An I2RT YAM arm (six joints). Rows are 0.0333 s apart.
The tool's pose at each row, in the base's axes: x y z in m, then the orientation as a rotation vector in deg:
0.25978 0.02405 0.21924 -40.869 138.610 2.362
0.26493 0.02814 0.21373 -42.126 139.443 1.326
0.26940 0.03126 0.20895 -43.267 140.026 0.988
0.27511 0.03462 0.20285 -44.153 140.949 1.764
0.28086 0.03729 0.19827 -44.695 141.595 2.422
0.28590 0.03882 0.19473 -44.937 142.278 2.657
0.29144 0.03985 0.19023 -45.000 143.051 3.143
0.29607 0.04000 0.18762 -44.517 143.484 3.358
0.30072 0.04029 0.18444 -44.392 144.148 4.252
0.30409 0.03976 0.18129 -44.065 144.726 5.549
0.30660 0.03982 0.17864 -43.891 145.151 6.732
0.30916 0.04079 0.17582 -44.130 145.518 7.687
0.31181 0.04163 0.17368 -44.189 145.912 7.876
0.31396 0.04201 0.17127 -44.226 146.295 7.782
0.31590 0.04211 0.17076 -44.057 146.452 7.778
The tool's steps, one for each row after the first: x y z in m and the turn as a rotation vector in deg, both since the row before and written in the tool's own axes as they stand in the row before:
-0.00231 0.00166 0.00810 0.184 1.261 -0.917
-0.00197 0.00106 0.00690 -0.217 0.869 -0.729
-0.00234 0.00077 0.00866 -0.982 0.903 -0.237
-0.00294 -0.00020 0.00725 -0.741 0.594 -0.088
-0.00246 -0.00100 0.00577 -0.375 0.644 0.039
-0.00213 -0.00160 0.00670 -0.518 0.635 0.229
-0.00204 -0.00210 0.00444 -0.114 0.241 0.466
-0.00188 -0.00193 0.00496 -0.721 0.415 0.404
-0.00061 -0.00197 0.00416 -0.927 0.218 0.593
-0.00057 -0.00111 0.00343 -0.856 0.144 0.432
-0.00099 -0.00041 0.00378 -0.789 0.243 0.100
-0.00133 -0.00065 0.00318 -0.221 0.350 0.091
-0.00063 -0.00076 0.00310 -0.018 0.381 0.053
-0.00124 -0.00095 0.00126 0.013 0.102 0.150

